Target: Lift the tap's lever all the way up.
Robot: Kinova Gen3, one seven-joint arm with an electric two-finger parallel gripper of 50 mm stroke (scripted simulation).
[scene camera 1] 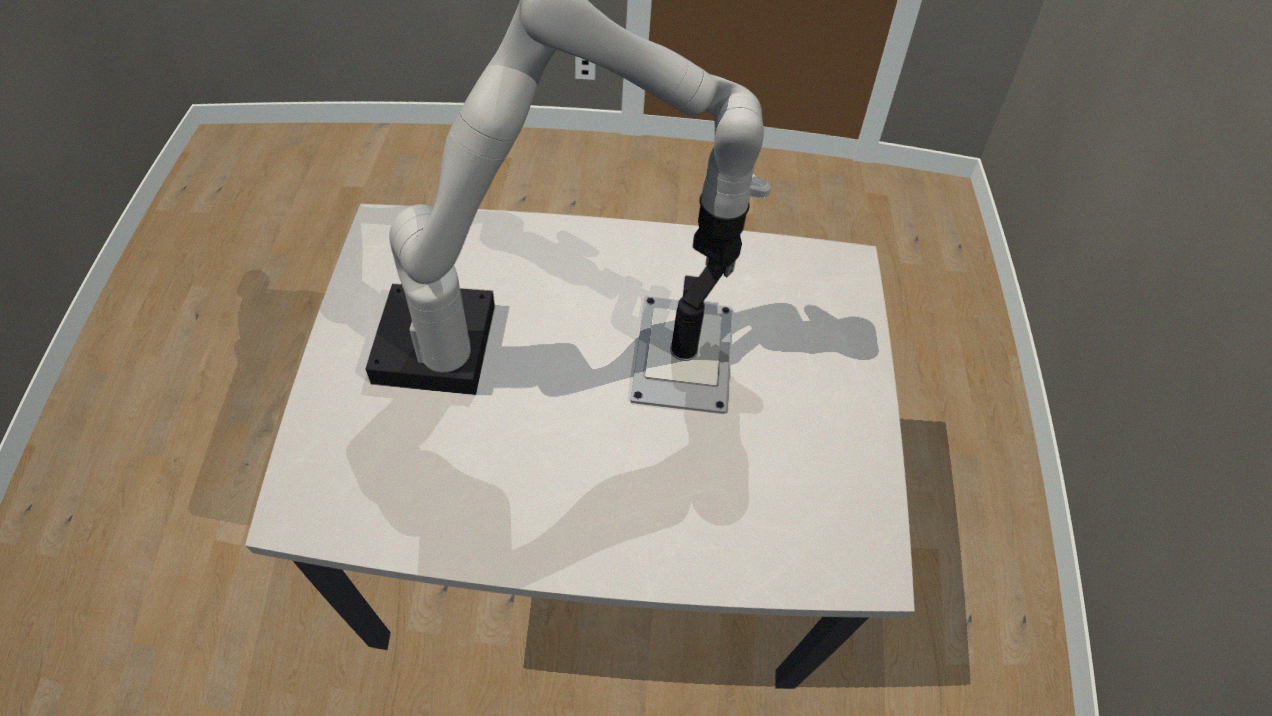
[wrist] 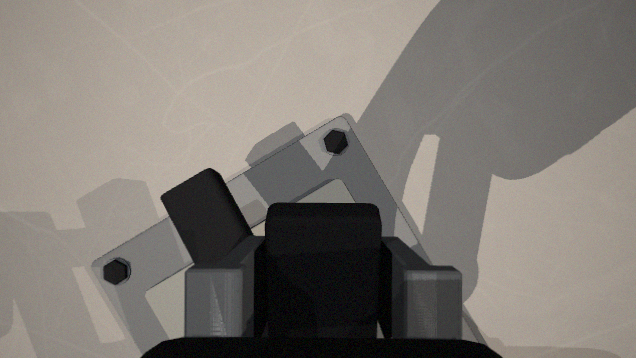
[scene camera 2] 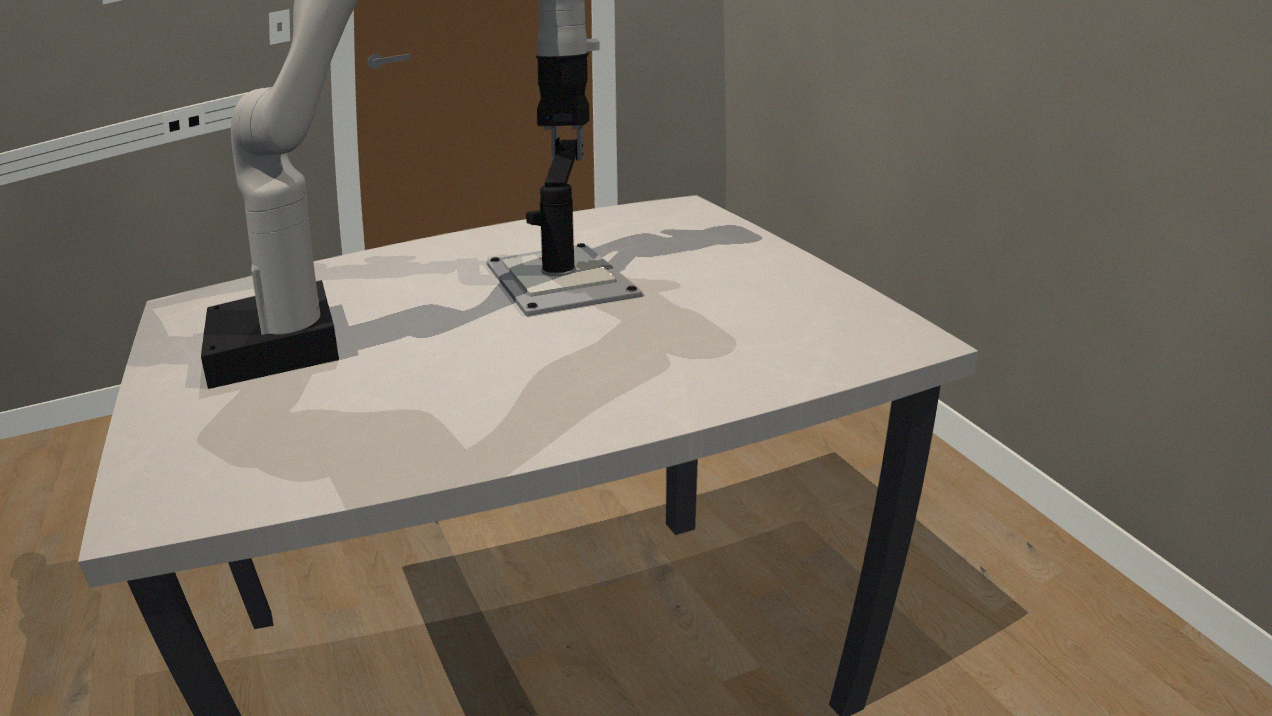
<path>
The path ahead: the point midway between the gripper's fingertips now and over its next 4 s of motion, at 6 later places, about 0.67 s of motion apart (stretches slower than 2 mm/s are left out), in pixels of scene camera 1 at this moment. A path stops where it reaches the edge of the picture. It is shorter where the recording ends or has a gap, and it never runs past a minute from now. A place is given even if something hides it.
My gripper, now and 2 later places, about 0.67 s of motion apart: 719, 267; 721, 256; 724, 241
</path>
